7 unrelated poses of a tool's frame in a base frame.
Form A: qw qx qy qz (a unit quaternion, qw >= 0); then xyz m.
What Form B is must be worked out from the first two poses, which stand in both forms.
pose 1, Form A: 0.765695 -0.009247 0.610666 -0.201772 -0.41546 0.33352 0.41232
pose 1, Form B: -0.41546 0.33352 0.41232; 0.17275 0.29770 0.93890; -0.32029 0.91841 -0.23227; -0.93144 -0.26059 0.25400
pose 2, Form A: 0.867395 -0.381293 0.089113 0.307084 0.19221 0.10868 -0.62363
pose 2, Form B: 0.19221 0.10868 -0.62363; 0.79552 -0.60068 -0.07959; 0.46477 0.52063 0.71619; -0.38877 -0.60673 0.69335
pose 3, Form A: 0.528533 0.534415 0.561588 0.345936 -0.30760 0.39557 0.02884
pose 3, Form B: -0.30760 0.39557 0.02884; 0.12989 0.23457 0.96338; 0.96592 0.18946 -0.17637; -0.22389 0.95346 -0.20196
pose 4, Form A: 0.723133 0.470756 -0.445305 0.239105 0.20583 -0.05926 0.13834
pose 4, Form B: 0.20583 -0.05926 0.13834; 0.48906 -0.76507 -0.41891; -0.07345 0.44244 -0.89379; 0.86915 0.46789 0.16018
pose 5, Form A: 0.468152 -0.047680 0.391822 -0.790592 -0.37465 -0.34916 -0.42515
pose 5, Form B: -0.37465 -0.34916 -0.42515; -0.55712 0.70287 0.44226; -0.77760 -0.25462 -0.57490; -0.29147 -0.66419 0.68840
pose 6, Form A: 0.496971 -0.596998 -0.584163 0.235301 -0.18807 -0.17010 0.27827
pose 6, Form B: -0.18807 -0.17010 0.27827; 0.20677 0.46361 -0.86157; 0.93136 0.17645 0.31847; 0.29968 -0.86829 -0.39531
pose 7, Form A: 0.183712 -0.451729 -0.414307 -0.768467 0.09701 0.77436 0.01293
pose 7, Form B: 0.09701 0.77436 0.01293; -0.52438 0.65666 0.54205; 0.09196 -0.58920 0.80274; 0.84650 0.47079 0.24858
